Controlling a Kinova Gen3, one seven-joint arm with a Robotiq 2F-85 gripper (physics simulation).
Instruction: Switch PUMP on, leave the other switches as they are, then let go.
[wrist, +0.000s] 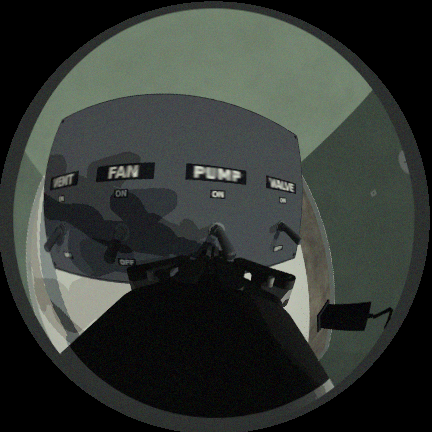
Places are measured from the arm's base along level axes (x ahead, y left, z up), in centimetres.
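Where they show: gripper, fingertip midpoint: (212, 253).
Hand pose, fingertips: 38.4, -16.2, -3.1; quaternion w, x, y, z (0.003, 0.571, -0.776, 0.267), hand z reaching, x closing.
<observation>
Things, the pixels of their top centre, and the offset from my fingertips, as dx, dy, dz.
- PUMP label at its top centre: (219, 171) +8.9, -2.3, +5.1
- PUMP lever at its top centre: (230, 238) +0.9, -0.6, +5.0
- FAN lever at its top centre: (106, 240) +3.3, +11.1, +5.0
- VENT lever at its top centre: (45, 234) +5.8, +22.9, +5.0
- VALVE lever at its top centre: (299, 230) -1.6, -12.3, +5.0
The grey panel (170, 120) carries four switches in a row. The PUMP label (217, 173) has an ON mark below it. The PUMP lever (224, 243) slants down and right from its pivot, away from ON; its OFF mark is hidden. The FAN lever (115, 247), in shadow, points down, as do the VENT lever (53, 238) at the left and the VALVE lever (289, 233) at the right. My gripper (212, 253) is shut and empty. Its fingertips are close beside the lower left of the PUMP lever; whether they touch it is unclear.
A black box with a bent rod (344, 316) shows at the lower right. A brown surface (318, 250) lies right of the panel, and a pale surface shows below it. Green walls (210, 50) stand behind and to the right. Arm shadows fall across the panel's left part.
</observation>
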